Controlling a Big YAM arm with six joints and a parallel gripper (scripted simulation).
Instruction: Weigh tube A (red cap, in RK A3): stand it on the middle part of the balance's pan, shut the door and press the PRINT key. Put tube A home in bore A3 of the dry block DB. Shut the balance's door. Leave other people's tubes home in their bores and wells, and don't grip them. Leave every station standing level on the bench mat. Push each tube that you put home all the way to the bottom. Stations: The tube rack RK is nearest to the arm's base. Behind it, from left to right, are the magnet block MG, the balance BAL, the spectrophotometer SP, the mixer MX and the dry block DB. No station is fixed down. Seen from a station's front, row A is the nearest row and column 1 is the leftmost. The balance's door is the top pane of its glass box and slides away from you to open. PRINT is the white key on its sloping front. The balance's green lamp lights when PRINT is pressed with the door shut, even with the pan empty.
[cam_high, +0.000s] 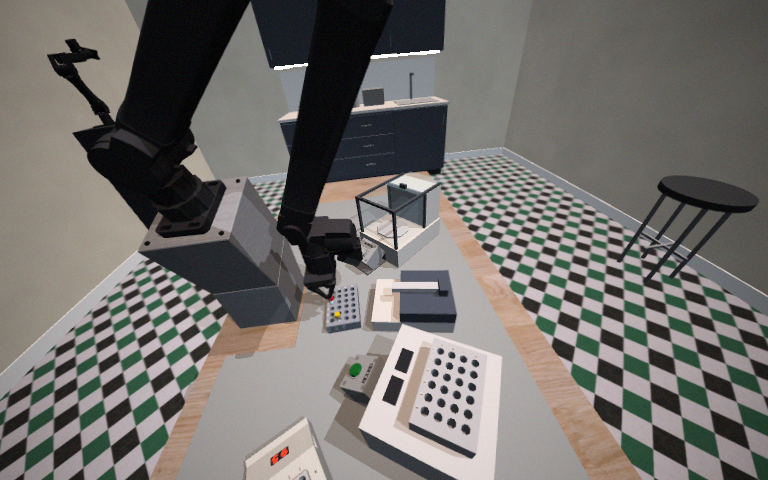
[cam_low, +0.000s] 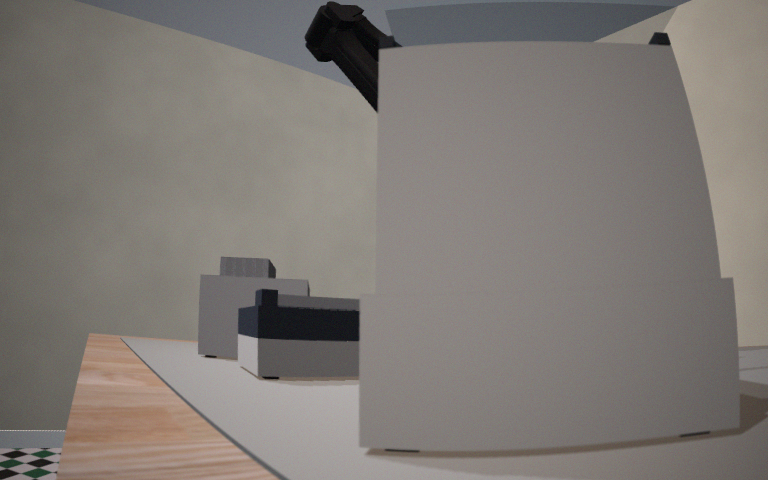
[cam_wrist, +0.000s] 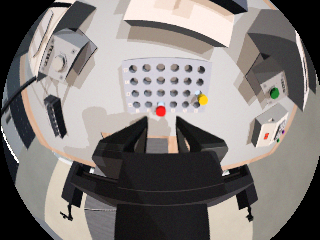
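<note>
Now: the tube rack 3 cm ahead of my hand, 1 cm to the right of it and 6 cm below it. The rest, counted from my hand: yellow-capped tube 2 cm ahead, 5 cm to the right, 5 cm below; then magnet block 5 cm behind, 32 cm to the left, 6 cm below; then spectrophotometer 22 cm ahead, 3 cm to the right, 1 cm below.
</note>
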